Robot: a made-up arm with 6 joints. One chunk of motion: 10 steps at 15 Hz.
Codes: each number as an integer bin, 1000 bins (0 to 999) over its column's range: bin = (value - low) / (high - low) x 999, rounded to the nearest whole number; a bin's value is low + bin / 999 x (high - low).
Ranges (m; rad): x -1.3..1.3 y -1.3..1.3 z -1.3..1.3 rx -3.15..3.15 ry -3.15..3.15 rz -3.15..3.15
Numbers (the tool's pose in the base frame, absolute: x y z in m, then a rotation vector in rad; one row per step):
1: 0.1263 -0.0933 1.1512 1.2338 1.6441 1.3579
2: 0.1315 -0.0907 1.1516 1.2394 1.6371 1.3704
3: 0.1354 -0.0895 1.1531 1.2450 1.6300 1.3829
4: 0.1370 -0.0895 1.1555 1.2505 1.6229 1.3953
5: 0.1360 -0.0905 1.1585 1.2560 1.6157 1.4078
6: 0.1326 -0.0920 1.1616 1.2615 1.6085 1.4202
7: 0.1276 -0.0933 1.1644 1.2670 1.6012 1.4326
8: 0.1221 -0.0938 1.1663 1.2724 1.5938 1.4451
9: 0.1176 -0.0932 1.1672 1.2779 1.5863 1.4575
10: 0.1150 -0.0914 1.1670 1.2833 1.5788 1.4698
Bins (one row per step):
1: 548 464 942 695 760 715
2: 550 465 942 696 759 717
3: 552 465 943 697 758 719
4: 552 465 943 698 757 721
5: 552 465 945 699 756 723
6: 550 464 946 700 755 725
7: 549 464 947 700 753 727
8: 546 463 948 701 752 729
9: 545 464 948 702 751 731
10: 544 464 948 703 750 733

